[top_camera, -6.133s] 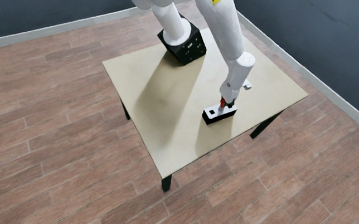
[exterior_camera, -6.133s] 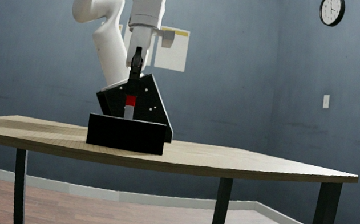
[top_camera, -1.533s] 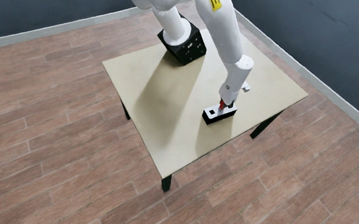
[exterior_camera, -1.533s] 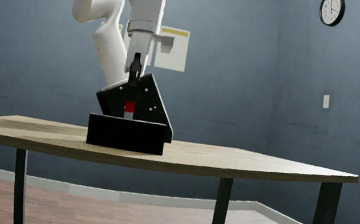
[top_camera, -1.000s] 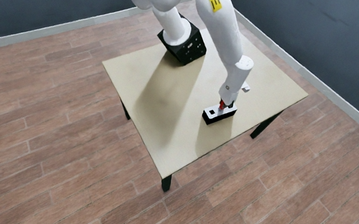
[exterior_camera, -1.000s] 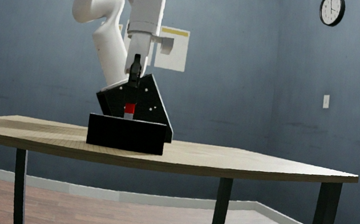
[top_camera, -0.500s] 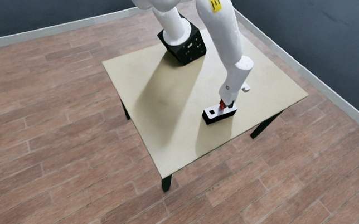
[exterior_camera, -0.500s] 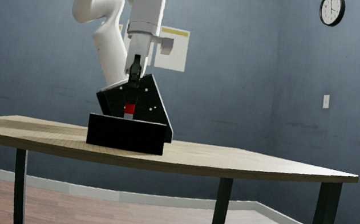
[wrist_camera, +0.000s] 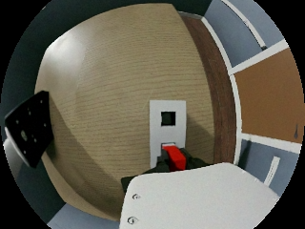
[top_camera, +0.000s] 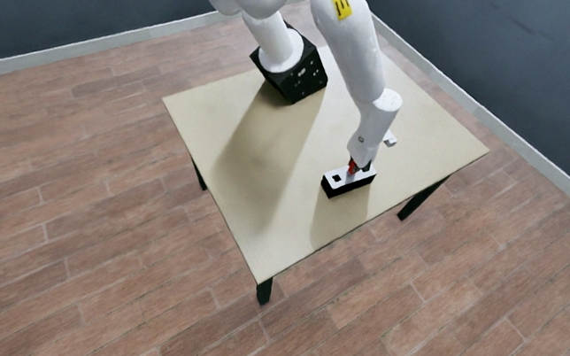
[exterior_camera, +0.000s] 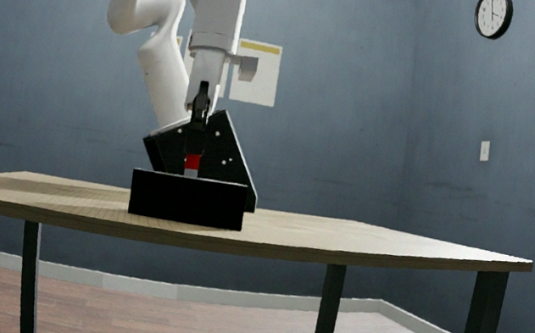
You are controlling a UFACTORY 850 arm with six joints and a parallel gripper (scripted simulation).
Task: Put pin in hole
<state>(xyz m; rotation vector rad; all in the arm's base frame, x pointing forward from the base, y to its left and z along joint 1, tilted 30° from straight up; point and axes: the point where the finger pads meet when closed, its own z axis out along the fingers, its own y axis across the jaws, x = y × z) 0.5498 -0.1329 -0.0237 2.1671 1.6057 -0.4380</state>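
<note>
The pin lies 1 cm below my hand. Also, from my hand: black block 9 cm below.
</note>
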